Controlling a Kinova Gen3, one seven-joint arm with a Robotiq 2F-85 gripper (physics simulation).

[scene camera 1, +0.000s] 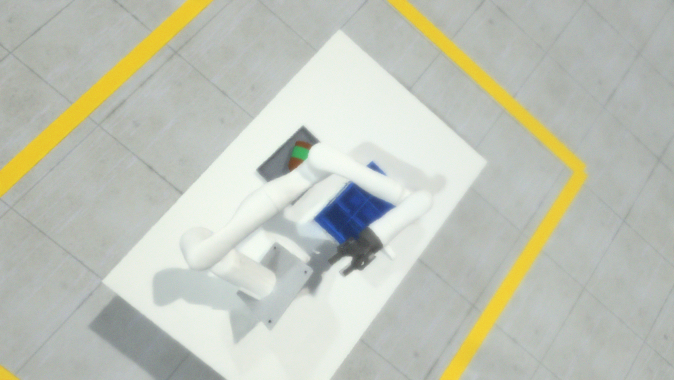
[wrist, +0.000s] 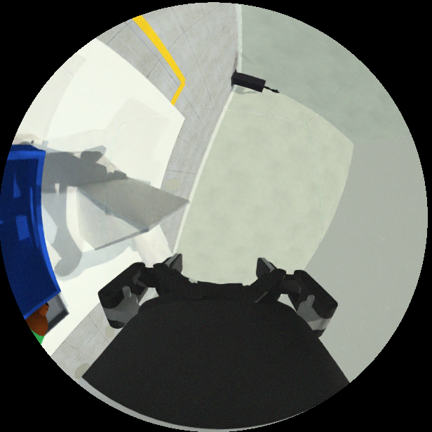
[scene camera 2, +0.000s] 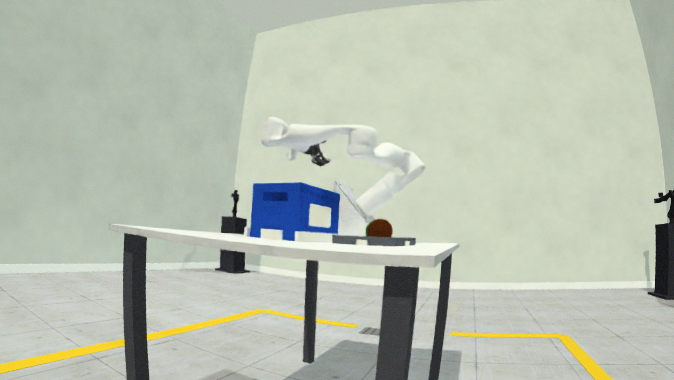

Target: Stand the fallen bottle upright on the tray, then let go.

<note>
In view: my gripper [scene camera 1: 335, 268].
My gripper also shows in the wrist view [wrist: 219, 264].
</note>
